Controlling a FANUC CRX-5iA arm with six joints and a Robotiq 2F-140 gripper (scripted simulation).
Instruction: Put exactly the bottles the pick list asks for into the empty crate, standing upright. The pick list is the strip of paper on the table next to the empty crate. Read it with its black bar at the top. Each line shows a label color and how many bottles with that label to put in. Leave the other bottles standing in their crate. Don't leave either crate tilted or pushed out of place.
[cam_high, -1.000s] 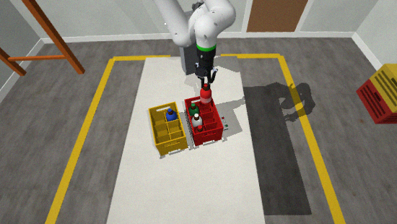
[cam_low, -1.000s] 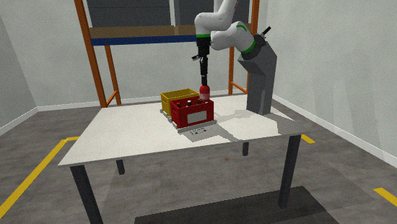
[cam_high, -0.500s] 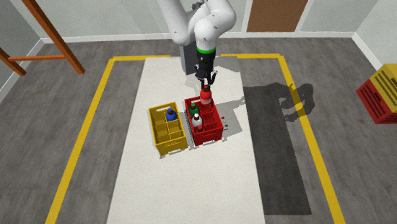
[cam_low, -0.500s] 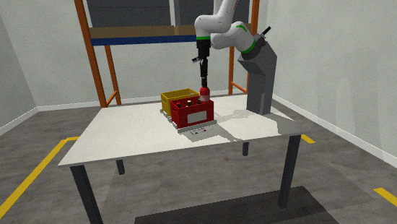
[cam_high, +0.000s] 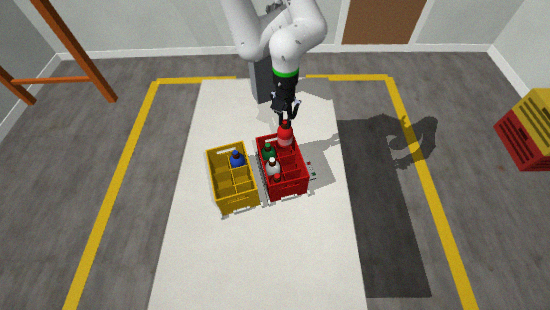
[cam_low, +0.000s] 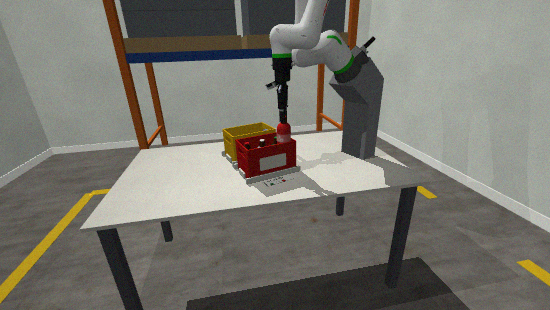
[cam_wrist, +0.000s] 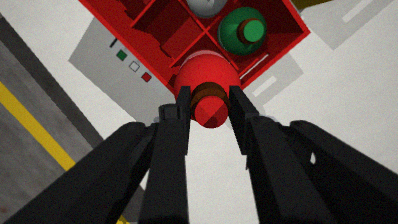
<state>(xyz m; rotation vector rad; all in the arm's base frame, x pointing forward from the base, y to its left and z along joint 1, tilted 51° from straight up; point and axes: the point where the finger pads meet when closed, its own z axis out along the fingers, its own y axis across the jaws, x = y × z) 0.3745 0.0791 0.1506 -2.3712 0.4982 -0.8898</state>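
The green-label bottle lies 5 cm ahead of my hand, 7 cm to the right of it and 22 cm below it. Also, from my hand: white-capped bottle 12 cm ahead, 3 cm to the right, 22 cm below; then red crate 10 cm ahead, 1 cm to the left, 23 cm below; then red-labelled bottle 20 cm ahead, 2 cm to the left, 22 cm below.
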